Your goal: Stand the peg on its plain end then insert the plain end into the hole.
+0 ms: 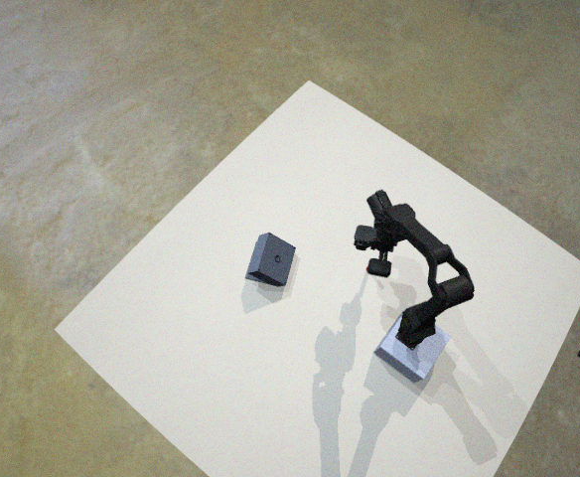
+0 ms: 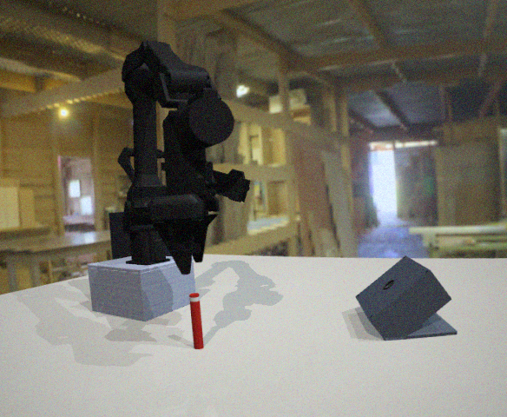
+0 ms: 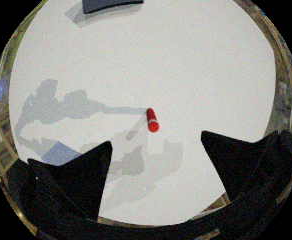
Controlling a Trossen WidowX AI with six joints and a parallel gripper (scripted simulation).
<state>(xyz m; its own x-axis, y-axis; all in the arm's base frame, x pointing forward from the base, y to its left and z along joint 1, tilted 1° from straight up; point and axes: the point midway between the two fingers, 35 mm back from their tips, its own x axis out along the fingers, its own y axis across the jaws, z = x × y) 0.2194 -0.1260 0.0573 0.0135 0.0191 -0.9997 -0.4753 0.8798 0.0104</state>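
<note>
The red peg lies 60 mm below my gripper tip. From my gripper tip the other things lie so: grey sloped panel: 240 mm ahead, 190 mm to the left, 70 mm below.
</note>
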